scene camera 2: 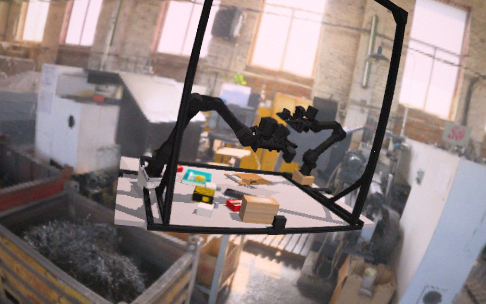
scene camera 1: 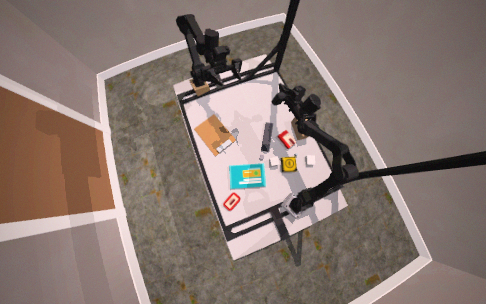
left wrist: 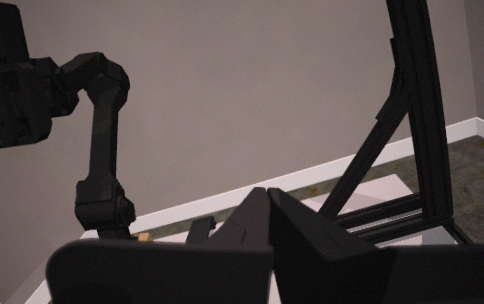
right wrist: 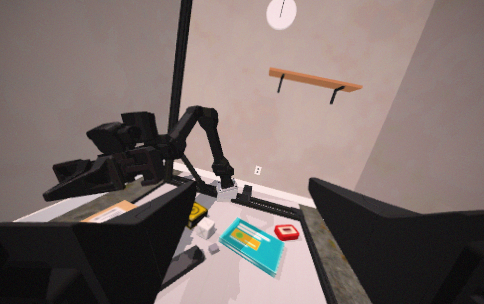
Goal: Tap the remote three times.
Labels:
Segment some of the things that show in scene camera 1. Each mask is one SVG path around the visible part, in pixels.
My right gripper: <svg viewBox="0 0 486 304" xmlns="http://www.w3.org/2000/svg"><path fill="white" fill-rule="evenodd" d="M215 47L213 54L209 58L210 65L200 69L202 81L223 86L217 74L231 71L241 81L240 71L243 61L240 58L233 59L231 65L227 65L226 55L230 53L229 47Z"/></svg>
A clipboard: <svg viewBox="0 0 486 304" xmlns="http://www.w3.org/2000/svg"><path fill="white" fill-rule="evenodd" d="M212 115L194 128L194 130L212 153L217 156L235 142L236 139L215 115Z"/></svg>

